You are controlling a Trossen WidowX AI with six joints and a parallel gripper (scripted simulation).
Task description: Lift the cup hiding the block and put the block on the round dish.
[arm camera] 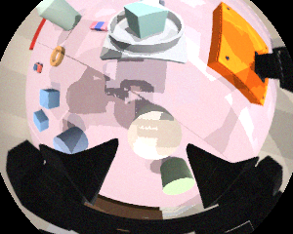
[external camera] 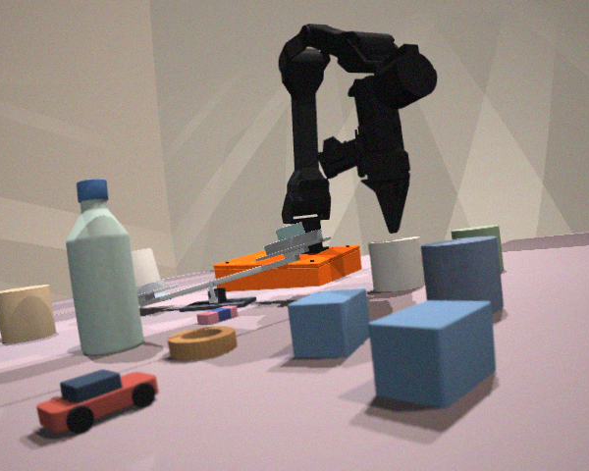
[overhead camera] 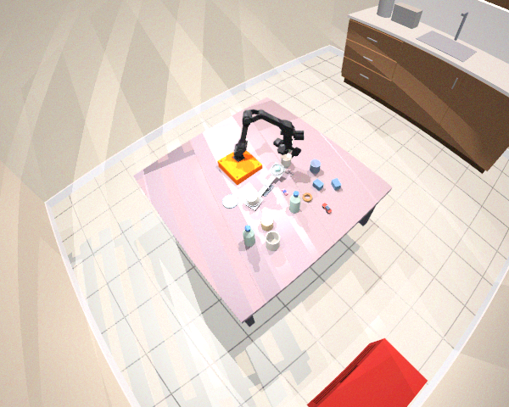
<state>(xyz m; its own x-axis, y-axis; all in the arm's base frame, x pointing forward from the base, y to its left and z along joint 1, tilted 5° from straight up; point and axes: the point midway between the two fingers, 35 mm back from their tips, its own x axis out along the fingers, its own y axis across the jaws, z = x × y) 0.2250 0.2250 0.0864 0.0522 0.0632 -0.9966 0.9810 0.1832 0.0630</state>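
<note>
The white cup lies 1 cm behind my gripper tip, 1 cm to the left of it and 4 cm below it. From my gripper tip the other things lie so: ring (30 cm ahead, 11 cm to the right, 7 cm below); blue cylinder (19 cm ahead, 9 cm to the left, 4 cm below); pale teal block (5 cm ahead, 13 cm to the right, 1 cm above).
</note>
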